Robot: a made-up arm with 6 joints. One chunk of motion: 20 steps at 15 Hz.
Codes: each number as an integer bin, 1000 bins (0 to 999) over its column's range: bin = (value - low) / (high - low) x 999, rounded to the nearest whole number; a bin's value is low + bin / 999 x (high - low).
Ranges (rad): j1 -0.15..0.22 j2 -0.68..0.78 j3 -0.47..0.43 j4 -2..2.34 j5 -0.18..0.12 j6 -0.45..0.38
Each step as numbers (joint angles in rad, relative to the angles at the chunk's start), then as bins.
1 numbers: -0.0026 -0.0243 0.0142 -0.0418 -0.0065 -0.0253
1 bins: 398 449 537 451 578 511
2 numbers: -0.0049 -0.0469 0.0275 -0.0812 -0.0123 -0.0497
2 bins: 392 433 552 442 558 482
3 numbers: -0.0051 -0.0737 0.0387 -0.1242 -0.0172 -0.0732
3 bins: 391 415 565 432 542 454
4 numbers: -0.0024 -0.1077 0.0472 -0.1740 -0.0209 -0.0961
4 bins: 399 392 574 420 530 426
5 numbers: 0.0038 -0.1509 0.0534 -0.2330 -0.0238 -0.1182
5 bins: 415 362 581 407 520 399
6 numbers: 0.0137 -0.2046 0.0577 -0.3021 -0.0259 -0.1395
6 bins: 442 325 586 391 513 374
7 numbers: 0.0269 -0.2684 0.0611 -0.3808 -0.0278 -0.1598
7 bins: 478 282 590 373 507 349
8 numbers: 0.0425 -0.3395 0.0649 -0.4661 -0.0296 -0.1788
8 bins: 520 233 594 353 501 326
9 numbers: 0.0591 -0.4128 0.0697 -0.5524 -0.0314 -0.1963
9 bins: 565 183 599 333 495 305
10 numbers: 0.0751 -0.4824 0.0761 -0.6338 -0.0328 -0.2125
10 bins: 608 135 606 314 490 286
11 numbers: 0.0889 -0.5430 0.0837 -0.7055 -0.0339 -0.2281
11 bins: 645 94 615 298 487 267
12 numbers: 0.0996 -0.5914 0.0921 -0.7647 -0.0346 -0.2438
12 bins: 674 61 624 284 484 248
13 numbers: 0.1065 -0.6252 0.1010 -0.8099 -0.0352 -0.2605
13 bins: 693 37 634 274 482 228
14 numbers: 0.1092 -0.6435 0.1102 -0.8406 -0.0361 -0.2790
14 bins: 700 25 644 267 479 206
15 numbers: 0.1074 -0.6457 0.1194 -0.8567 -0.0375 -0.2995
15 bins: 695 23 654 263 475 181
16 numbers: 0.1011 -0.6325 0.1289 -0.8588 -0.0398 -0.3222
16 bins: 678 33 665 263 467 154
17 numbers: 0.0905 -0.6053 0.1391 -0.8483 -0.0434 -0.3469
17 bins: 649 51 676 265 455 124
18 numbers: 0.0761 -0.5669 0.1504 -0.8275 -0.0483 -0.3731
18 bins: 610 77 689 270 439 93
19 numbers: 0.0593 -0.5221 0.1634 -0.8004 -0.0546 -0.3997
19 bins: 565 108 703 276 418 61
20 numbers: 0.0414 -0.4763 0.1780 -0.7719 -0.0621 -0.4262
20 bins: 517 139 719 283 393 29
